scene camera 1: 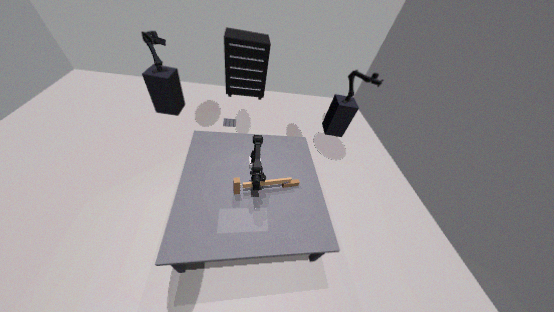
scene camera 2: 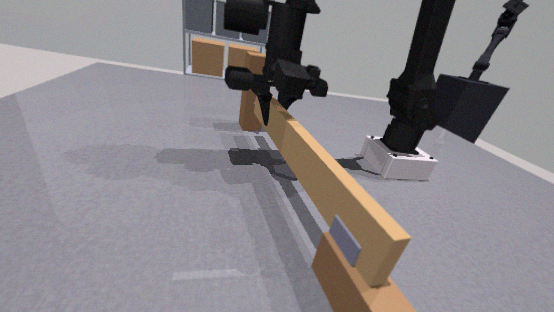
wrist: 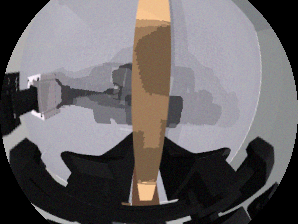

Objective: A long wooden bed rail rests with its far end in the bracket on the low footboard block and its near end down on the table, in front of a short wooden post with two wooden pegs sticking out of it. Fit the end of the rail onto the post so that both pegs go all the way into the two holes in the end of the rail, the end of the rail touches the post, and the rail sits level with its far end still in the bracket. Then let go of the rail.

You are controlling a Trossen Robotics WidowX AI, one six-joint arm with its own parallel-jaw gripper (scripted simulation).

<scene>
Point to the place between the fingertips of my gripper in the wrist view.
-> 145,133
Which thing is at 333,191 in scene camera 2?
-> A wooden bed rail.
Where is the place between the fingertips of my gripper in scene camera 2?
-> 270,125
</scene>
